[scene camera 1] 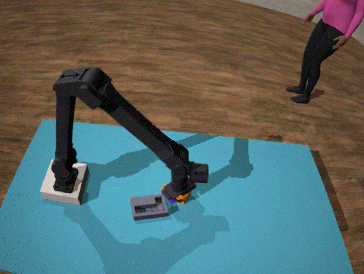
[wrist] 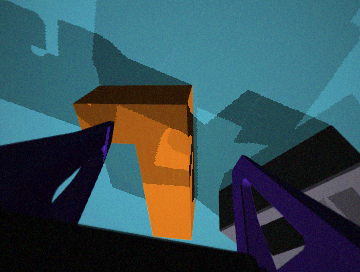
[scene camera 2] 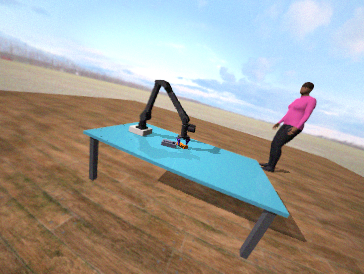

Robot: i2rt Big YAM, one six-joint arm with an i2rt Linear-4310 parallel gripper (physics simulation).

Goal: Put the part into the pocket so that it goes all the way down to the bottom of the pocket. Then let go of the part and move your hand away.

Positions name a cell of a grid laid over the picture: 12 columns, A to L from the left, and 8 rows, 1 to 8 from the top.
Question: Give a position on an orange L-shaped block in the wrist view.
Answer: F4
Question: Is my gripper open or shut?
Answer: Open.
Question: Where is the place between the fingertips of my gripper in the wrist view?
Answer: F5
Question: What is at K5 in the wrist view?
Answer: A grey pocket block.
